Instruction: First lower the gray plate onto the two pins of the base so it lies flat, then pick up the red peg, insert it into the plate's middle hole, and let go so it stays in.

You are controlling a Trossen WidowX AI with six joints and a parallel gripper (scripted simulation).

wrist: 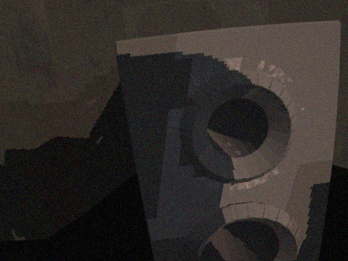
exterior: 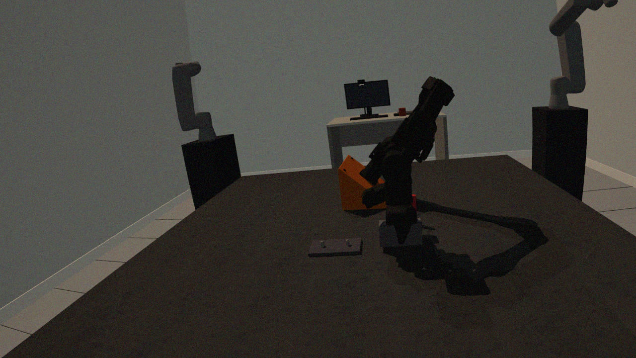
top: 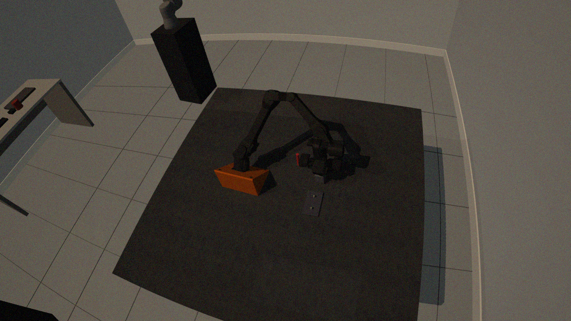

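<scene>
My gripper tip is now 1 cm short of the base, 15 cm to the left of it and 1 cm above it. Round my gripper tip: red peg (13 cm behind, 2 cm to the left, 2 cm above); gray plate (3 cm above).
</scene>
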